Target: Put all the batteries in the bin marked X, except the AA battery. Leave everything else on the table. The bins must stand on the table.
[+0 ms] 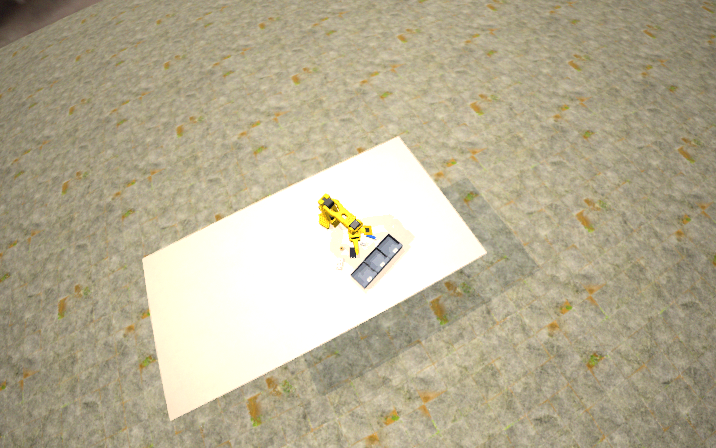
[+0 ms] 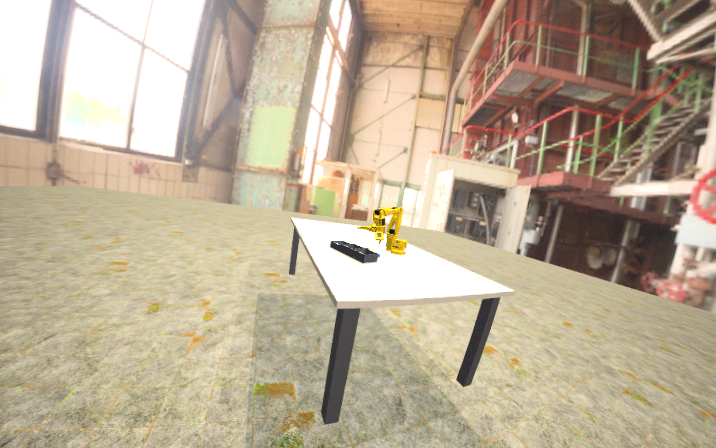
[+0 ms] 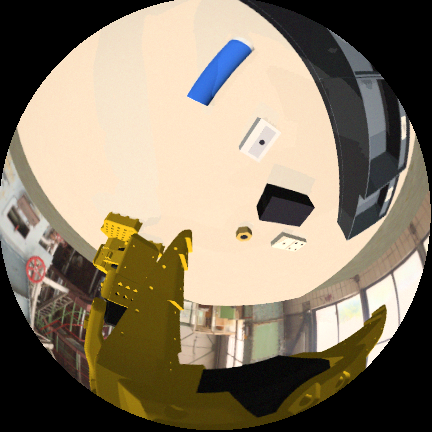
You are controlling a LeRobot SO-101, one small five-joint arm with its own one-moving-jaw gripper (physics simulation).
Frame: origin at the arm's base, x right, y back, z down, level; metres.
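Seen in the pictures: hand, its tool point: (image 2: 378, 243) (image 3: 191, 237); arm's base, origin of its link: (image 1: 331, 222) (image 2: 392, 252) (image 3: 140, 234).
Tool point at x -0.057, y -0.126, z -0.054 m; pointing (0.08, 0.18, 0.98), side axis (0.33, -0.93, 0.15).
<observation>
Pixels of each thing's middle, then the offset from my tool point to it. Level surfaces: height alone.
- blue cylinder, middle of its body: (image 3: 220, 67) (image 1: 371, 236) dx -0.075, dy -0.036, dz +0.047 m
- black block, middle of its body: (image 3: 286, 206) (image 1: 352, 252) dx +0.036, dy -0.065, dz +0.046 m
- white box with a dark dot, middle of its body: (image 3: 258, 139) (image 1: 363, 243) dx -0.025, dy -0.046, dz +0.049 m
- brass nut, middle of its body: (image 3: 243, 233) (image 1: 341, 248) dx +0.072, dy -0.020, dz +0.050 m
- white dotted tile, middle of its body: (image 3: 289, 242) (image 1: 339, 263) dx +0.111, dy -0.079, dz +0.051 m
- white table, height of its surface: dz +0.054 m
My gripper (image 1: 355, 246) (image 2: 369, 235) (image 3: 285, 270) is open and empty, with its jaws spread wide above the table. A blue cylinder (image 1: 371, 237) (image 3: 220, 72), battery-like, lies on the table near the bins. A black block (image 1: 353, 253) (image 3: 286, 205) lies on the table; from above it shows beside the tip of one jaw. It has no readable label. A joined row of three dark bins (image 1: 364, 262) (image 2: 353, 253) (image 3: 345, 125) stands on the table. Small pale tags show in the bins, but their marks are too small to read. No battery shows in the bins.
A white box with a dark dot (image 1: 362, 244) (image 3: 260, 140) lies between the blue cylinder and the black block. A brass nut (image 1: 342, 248) (image 3: 244, 234) and a white dotted tile (image 1: 340, 263) (image 3: 290, 242) lie beyond the block, on the white table (image 1: 237, 316) (image 2: 411, 285).
</observation>
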